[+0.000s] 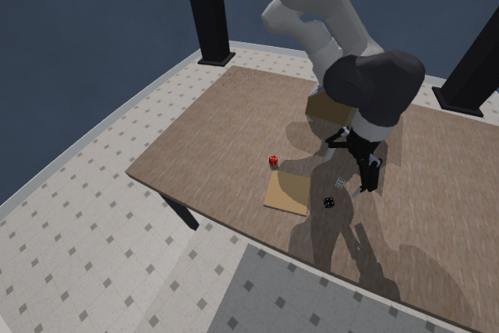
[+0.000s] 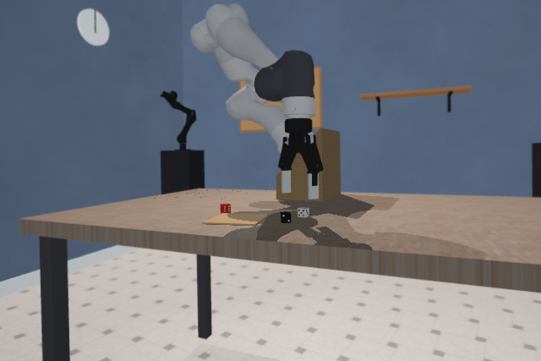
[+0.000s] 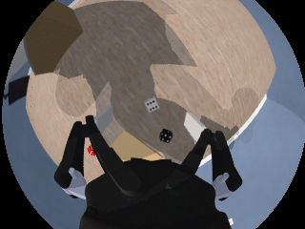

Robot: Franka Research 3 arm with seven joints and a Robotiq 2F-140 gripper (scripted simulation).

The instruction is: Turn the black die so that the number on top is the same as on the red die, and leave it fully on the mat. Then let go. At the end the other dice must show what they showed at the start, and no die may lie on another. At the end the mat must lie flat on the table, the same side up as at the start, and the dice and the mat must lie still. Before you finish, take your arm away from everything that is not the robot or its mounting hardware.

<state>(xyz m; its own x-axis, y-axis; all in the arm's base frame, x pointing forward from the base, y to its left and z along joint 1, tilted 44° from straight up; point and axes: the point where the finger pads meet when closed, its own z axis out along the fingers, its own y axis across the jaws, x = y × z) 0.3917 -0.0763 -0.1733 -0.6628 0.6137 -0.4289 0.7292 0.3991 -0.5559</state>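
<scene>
Now: the white die 6 cm below my hand and 1 cm to the left of it. Round my hand: black die: 8 cm ahead, 6 cm below, 2 cm to the right; red die: 23 cm to the right, 6 cm below, 3 cm behind; tan mat: 15 cm to the right, 7 cm below, 7 cm ahead.
</scene>
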